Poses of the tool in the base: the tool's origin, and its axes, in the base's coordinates. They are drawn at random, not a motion.
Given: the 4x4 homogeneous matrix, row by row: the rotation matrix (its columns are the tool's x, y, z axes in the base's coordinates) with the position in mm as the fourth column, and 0 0 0 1 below. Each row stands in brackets.
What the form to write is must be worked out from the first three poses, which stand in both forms.
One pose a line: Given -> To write
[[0.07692 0.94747 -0.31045 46.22], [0.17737 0.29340 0.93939 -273.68], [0.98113 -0.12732 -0.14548 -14.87], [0 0 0 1]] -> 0.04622 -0.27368 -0.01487 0.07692 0.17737 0.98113 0.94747 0.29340 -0.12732
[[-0.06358 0.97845 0.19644 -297.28], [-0.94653 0.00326 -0.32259 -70.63], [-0.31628 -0.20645 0.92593 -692.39], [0 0 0 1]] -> -0.29728 -0.07063 -0.69239 -0.06358 -0.94653 -0.31628 0.97845 0.00326 -0.20645
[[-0.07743 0.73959 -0.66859 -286.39], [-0.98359 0.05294 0.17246 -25.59], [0.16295 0.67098 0.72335 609.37], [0 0 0 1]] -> -0.28639 -0.02559 0.60937 -0.07743 -0.98359 0.16295 0.73959 0.05294 0.67098
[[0.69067 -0.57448 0.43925 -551.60], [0.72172 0.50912 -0.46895 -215.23], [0.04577 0.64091 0.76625 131.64], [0 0 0 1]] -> -0.55160 -0.21523 0.13164 0.69067 0.72172 0.04577 -0.57448 0.50912 0.64091
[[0.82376 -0.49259 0.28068 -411.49], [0.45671 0.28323 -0.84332 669.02], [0.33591 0.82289 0.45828 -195.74], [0 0 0 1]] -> -0.41149 0.66902 -0.19574 0.82376 0.45671 0.33591 -0.49259 0.28323 0.82289
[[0.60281 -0.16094 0.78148 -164.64], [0.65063 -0.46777 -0.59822 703.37], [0.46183 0.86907 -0.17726 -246.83], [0 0 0 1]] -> -0.16464 0.70337 -0.24683 0.60281 0.65063 0.46183 -0.16094 -0.46777 0.86907
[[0.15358 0.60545 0.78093 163.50], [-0.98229 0.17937 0.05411 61.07], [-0.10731 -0.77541 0.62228 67.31], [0 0 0 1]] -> 0.16350 0.06107 0.06731 0.15358 -0.98229 -0.10731 0.60545 0.17937 -0.77541
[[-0.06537 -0.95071 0.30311 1.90], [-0.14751 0.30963 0.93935 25.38], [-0.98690 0.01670 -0.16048 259.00], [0 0 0 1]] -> 0.00190 0.02538 0.25900 -0.06537 -0.14751 -0.98690 -0.95071 0.30963 0.01670
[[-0.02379 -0.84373 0.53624 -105.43], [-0.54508 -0.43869 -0.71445 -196.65], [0.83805 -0.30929 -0.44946 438.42], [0 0 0 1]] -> -0.10543 -0.19665 0.43842 -0.02379 -0.54508 0.83805 -0.84373 -0.43869 -0.30929
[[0.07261 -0.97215 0.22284 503.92], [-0.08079 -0.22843 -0.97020 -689.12], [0.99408 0.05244 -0.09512 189.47], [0 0 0 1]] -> 0.50392 -0.68912 0.18947 0.07261 -0.08079 0.99408 -0.97215 -0.22843 0.05244
